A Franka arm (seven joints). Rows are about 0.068 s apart.
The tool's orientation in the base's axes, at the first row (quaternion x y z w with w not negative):
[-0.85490 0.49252 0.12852 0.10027]
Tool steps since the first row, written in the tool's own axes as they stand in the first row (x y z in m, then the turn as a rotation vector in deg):
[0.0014 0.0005 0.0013 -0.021 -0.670 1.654]
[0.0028 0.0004 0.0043 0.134 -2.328 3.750]
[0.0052 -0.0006 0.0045 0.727 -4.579 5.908]
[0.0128 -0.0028 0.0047 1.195 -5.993 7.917]
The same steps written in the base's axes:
[0.0001 -0.0010 -0.0017 0.371 0.842 -1.529]
[0.0005 -0.0012 -0.0050 1.631 2.160 -3.489]
[0.0025 -0.0026 -0.0059 3.610 3.433 -5.620]
[0.0080 -0.0077 -0.0084 4.819 4.349 -7.608]

